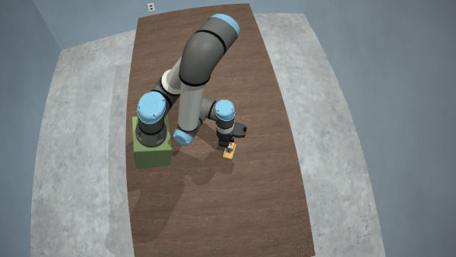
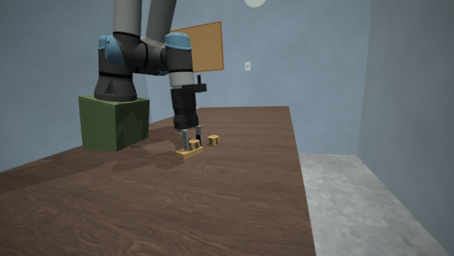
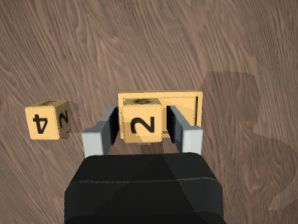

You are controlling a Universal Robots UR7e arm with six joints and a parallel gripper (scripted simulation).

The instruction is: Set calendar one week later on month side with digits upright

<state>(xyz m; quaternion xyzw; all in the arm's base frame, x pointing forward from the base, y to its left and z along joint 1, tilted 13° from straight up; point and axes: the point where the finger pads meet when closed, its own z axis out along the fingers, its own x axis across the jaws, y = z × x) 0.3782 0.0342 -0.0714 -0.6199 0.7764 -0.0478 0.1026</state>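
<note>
My hand is 20 mm to the left of the wooden calendar tray and 30 mm above it. Round my hand: wooden cube 20 mm ahead, 90 mm to the left, 20 mm below.
</note>
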